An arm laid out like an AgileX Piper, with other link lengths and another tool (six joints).
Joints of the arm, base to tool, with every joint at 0 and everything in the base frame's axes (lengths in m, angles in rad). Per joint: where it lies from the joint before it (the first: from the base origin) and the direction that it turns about. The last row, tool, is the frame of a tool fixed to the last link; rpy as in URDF.
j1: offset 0.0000 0.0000 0.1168 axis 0 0 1
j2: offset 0.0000 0.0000 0.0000 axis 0 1 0
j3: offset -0.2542 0.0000 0.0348 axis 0 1 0
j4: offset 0.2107 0.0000 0.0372 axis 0.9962 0 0.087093
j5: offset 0.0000 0.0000 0.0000 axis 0 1 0
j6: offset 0.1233 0.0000 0.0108 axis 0.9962 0 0.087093
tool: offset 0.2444 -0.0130 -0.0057 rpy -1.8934 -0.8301 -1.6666
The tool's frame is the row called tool.
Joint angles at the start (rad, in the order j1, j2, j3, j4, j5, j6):
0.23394, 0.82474, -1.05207, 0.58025, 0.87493, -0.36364
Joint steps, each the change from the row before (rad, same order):
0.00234, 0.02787, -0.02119, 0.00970, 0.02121, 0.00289
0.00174, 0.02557, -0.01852, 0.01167, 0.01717, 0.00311
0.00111, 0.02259, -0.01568, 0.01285, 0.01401, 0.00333
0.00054, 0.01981, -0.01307, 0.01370, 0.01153, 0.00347
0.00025, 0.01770, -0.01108, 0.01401, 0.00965, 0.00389
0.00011, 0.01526, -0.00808, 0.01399, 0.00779, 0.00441
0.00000, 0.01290, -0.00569, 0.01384, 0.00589, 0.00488
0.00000, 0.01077, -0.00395, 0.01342, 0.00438, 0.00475
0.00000, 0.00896, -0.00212, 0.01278, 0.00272, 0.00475
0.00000, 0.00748, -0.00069, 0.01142, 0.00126, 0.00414
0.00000, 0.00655, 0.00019, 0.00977, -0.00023, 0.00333
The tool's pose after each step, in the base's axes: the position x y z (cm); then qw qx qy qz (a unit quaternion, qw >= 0). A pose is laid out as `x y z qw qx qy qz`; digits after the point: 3 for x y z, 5 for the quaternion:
29.421 22.356 22.957 0.21036 -0.90815 0.18600 -0.31050
29.277 22.912 22.701 0.21239 -0.91255 0.18341 -0.29749
29.147 23.444 22.515 0.21537 -0.91601 0.18184 -0.28543
29.023 23.950 22.382 0.21904 -0.91873 0.18109 -0.27417
28.905 24.434 22.287 0.22317 -0.92088 0.18100 -0.26348
28.777 24.887 22.187 0.22749 -0.92261 0.18162 -0.25308
28.652 25.310 22.108 0.23205 -0.92387 0.18289 -0.24326
28.530 25.702 22.056 0.23667 -0.92471 0.18442 -0.23427
28.422 26.058 22.015 0.24123 -0.92520 0.18634 -0.22601
28.339 26.362 21.973 0.24530 -0.92546 0.18838 -0.21879
28.299 26.611 21.929 0.24874 -0.92552 0.19046 -0.21275

